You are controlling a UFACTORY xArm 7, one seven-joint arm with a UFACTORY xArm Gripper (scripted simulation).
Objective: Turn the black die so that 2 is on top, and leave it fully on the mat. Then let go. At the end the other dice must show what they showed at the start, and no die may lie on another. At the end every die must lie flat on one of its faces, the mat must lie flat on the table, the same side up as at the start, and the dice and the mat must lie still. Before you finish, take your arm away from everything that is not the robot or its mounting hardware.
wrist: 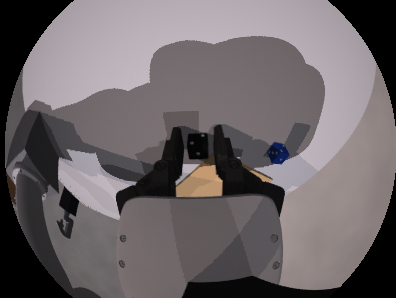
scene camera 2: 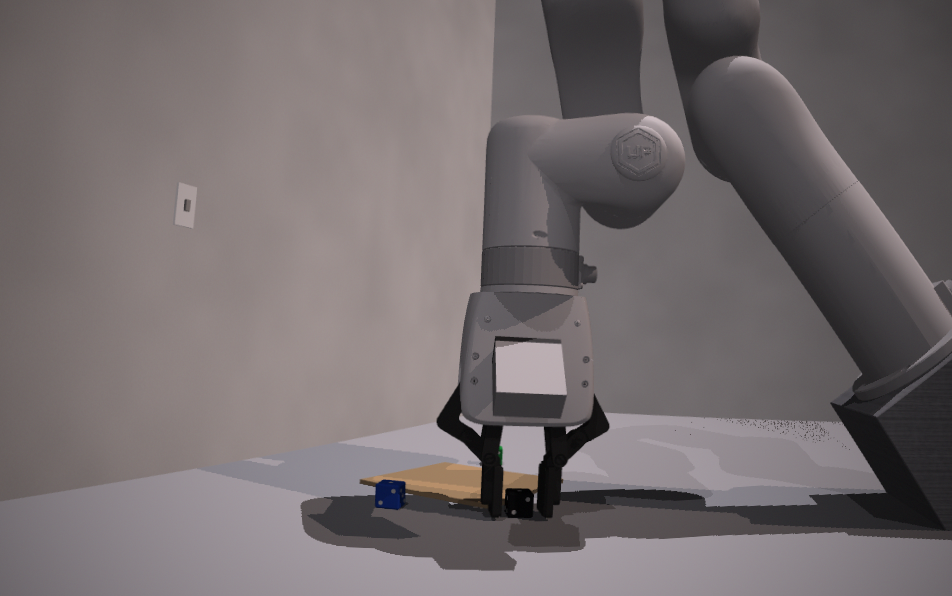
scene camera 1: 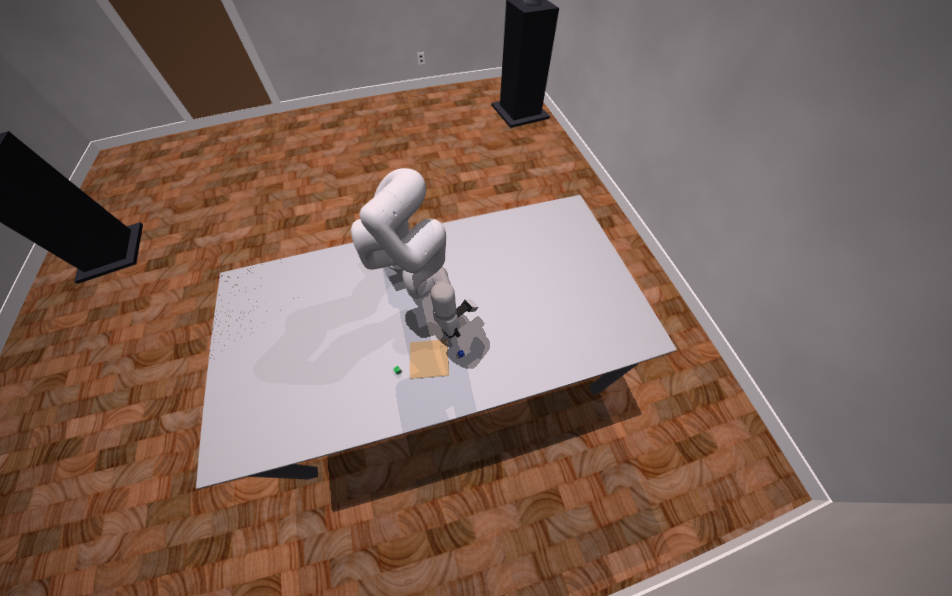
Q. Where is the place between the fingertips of my gripper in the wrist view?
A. At 198, 136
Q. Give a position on a tan mat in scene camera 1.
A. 427, 358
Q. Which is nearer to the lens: the black die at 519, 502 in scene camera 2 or the tan mat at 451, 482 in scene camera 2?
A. The black die.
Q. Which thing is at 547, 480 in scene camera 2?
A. My gripper.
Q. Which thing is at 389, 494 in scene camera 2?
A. A blue die.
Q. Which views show the tan mat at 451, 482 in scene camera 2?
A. The wrist view, scene camera 2 and scene camera 1: all of them.
